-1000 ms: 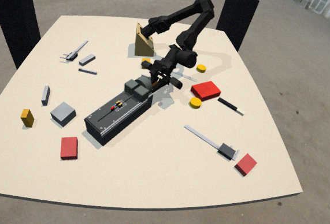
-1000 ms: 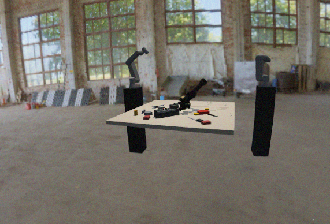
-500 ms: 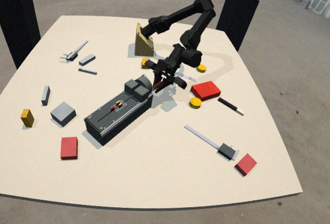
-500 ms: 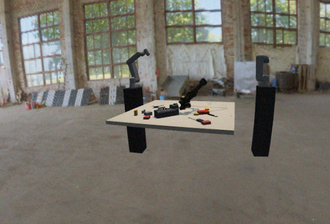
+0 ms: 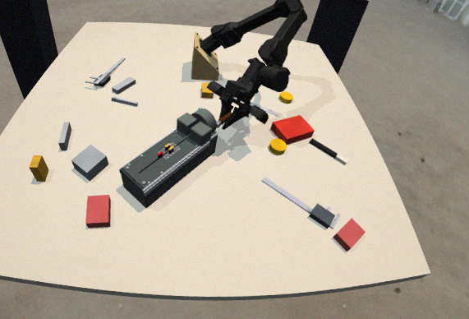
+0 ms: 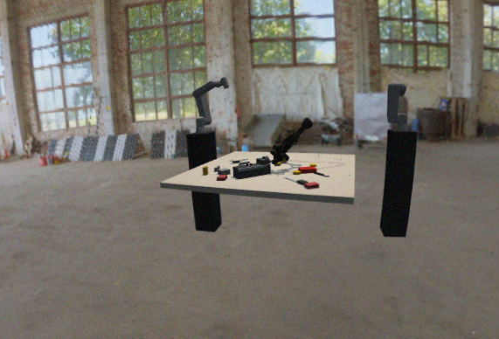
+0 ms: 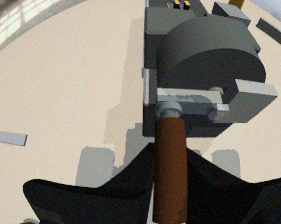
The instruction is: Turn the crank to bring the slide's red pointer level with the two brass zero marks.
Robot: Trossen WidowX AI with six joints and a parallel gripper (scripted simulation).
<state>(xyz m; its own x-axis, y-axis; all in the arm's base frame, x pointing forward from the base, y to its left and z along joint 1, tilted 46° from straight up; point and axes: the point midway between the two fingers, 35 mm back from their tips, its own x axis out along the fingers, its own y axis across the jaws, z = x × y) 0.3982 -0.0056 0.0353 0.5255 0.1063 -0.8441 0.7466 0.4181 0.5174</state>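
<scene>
Now: the crank 20 mm above my gripper tip, 10 mm to the right of it and 10 mm behind it. From my gripper tip the other things lie so: brown handle: 20 mm above, 10 mm to the left, 10 mm behind; grey bar: 180 mm to the left, 170 mm behind, 60 mm below; red pointer: 170 mm to the right, 110 mm ahead, 20 mm above.
</scene>
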